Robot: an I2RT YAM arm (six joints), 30 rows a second.
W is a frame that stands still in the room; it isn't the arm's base.
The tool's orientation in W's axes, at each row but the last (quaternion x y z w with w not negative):
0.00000 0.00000 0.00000 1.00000
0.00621 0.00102 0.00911 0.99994
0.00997 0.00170 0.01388 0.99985
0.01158 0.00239 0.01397 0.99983
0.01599 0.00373 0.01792 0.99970
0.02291 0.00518 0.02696 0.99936
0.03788 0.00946 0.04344 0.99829
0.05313 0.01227 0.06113 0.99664
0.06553 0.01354 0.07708 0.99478
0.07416 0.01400 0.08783 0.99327
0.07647 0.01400 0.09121 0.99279
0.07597 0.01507 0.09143 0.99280
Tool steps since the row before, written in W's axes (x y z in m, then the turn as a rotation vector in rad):
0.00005 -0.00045 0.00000 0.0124 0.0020 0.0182
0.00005 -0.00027 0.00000 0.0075 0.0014 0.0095
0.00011 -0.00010 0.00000 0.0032 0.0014 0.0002
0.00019 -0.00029 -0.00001 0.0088 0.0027 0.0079
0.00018 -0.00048 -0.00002 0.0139 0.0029 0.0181
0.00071 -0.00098 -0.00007 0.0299 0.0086 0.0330
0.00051 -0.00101 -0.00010 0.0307 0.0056 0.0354
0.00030 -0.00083 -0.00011 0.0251 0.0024 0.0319
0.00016 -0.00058 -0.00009 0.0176 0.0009 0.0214
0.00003 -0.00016 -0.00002 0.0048 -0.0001 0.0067
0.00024 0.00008 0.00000 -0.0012 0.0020 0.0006
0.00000 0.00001 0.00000 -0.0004 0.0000 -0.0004
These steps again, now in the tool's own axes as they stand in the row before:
0.00005 -0.00045 0.00000 0.0124 0.0020 0.0182
0.00005 -0.00027 0.00000 0.0075 0.0014 0.0095
0.00011 -0.00010 0.00000 0.0032 0.0013 0.0002
0.00018 -0.00030 0.00000 0.0088 0.0026 0.0079
0.00016 -0.00049 0.00000 0.0139 0.0030 0.0181
0.00066 -0.00102 -0.00002 0.0300 0.0085 0.0329
0.00042 -0.00105 -0.00001 0.0305 0.0056 0.0356
0.00020 -0.00087 -0.00001 0.0246 0.0028 0.0322
0.00007 -0.00060 -0.00001 0.0172 0.0010 0.0217
0.00000 -0.00016 0.00000 0.0046 0.0001 0.0068
0.00025 0.00003 0.00000 -0.0008 0.0023 0.0002
0.00000 0.00001 0.00000 -0.0004 0.0000 -0.0004

